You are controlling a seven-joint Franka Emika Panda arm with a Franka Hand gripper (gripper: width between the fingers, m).
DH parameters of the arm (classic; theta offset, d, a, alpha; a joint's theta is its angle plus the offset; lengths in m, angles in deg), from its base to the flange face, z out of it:
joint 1: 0 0.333 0 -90
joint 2: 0 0 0 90
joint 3: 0 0.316 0.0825 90
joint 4: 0 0 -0.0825 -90
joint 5: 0 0.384 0 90
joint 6: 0 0 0.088 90
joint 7: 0 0.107 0 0
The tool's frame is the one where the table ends.
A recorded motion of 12 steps. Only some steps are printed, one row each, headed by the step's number.
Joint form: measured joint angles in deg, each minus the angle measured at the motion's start. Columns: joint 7, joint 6, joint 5, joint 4, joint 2, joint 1, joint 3.
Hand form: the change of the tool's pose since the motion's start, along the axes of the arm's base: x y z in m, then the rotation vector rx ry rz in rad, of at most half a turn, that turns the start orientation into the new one. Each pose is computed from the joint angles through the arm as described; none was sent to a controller.
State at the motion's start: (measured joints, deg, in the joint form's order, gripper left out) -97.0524 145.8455 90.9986 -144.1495 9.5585 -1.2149 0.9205
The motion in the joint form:
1: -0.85 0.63 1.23 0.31 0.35 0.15 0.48
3: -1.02 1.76 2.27 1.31 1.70 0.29 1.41
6: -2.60 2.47 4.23 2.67 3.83 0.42 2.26
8: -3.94 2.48 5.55 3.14 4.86 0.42 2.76
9: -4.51 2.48 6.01 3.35 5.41 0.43 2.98
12: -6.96 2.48 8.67 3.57 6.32 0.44 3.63
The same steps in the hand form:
1: 0.0013 0.0035 -0.0011 -0.0045 -0.0072 -0.0023
3: 0.0053 0.0094 -0.0061 -0.0117 -0.0019 -0.0068
6: 0.0096 0.0160 -0.0158 -0.0143 -0.0022 -0.0060
8: 0.0100 0.0203 -0.0216 -0.0110 -0.0046 -0.0013
9: 0.0100 0.0223 -0.0249 -0.0102 -0.0039 0.0026
12: 0.0082 0.0280 -0.0312 -0.0044 -0.0138 0.0027

